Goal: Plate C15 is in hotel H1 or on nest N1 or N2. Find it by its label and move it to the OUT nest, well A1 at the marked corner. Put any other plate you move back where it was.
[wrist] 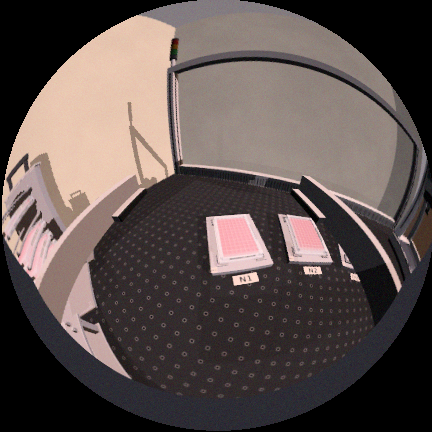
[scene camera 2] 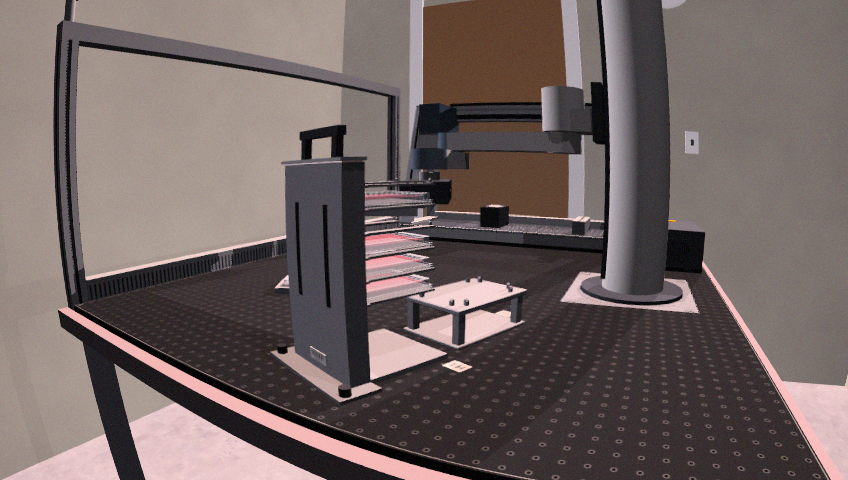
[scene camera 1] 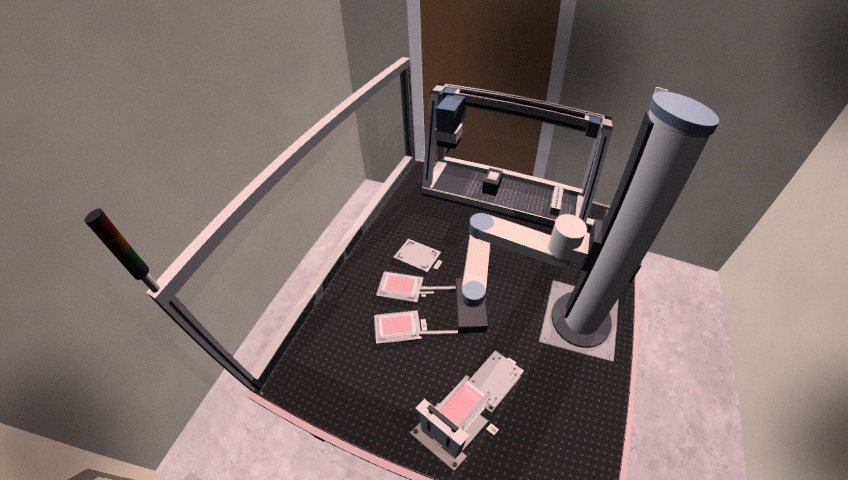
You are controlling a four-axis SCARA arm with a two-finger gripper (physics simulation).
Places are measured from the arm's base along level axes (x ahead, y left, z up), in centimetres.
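Pixels of known places: gripper, fingertip midpoint: point(wrist: 218, 179) point(scene camera 1: 419, 311); arm's base, link origin: point(scene camera 2: 631, 295) point(scene camera 1: 581, 320).
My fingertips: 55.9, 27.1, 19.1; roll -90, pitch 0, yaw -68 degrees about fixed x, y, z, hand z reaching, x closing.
Observation:
For each thing: its top centre in the pictures, then the offset to it from my fingertips, as dx, dy, dz.
- nest N1, top centre: point(wrist: 234, 235) point(scene camera 1: 397, 326) +9.5, -0.2, -16.3
- nest N2, top centre: point(wrist: 304, 233) point(scene camera 1: 399, 285) +16.1, -17.2, -16.2
- OUT nest, top centre: point(scene camera 2: 374, 252) point(wrist: 353, 245) point(scene camera 1: 417, 253) +16.0, -34.7, -16.1
My gripper point(scene camera 1: 421, 310) point(wrist: 218, 179) is open and empty, its fingers pointing at the nests from a raised position. A pink plate point(scene camera 1: 396, 325) point(wrist: 239, 239) sits on nest N1 point(wrist: 242, 270). Another pink plate point(scene camera 1: 399, 284) point(wrist: 306, 236) sits on nest N2 point(wrist: 310, 260), close by the far fingertip in scene camera 1. The OUT nest point(scene camera 1: 417, 254) is bare; the right finger partly hides it in the wrist view. Hotel H1 point(scene camera 2: 318, 255) holds several plates, with a pink one point(scene camera 1: 462, 404) point(scene camera 2: 395, 199) at the top. No plate label is readable, so C15 cannot be told.
The raised RG stand point(scene camera 1: 496, 377) point(scene camera 2: 467, 294) is beside the hotel's open side. The arm's column point(scene camera 1: 645, 196) point(scene camera 2: 636, 148) stands at the right. A gantry frame point(scene camera 1: 523, 107) is at the back. A clear guard with a rail point(scene camera 1: 285, 169) runs along the left edge, behind the nests.

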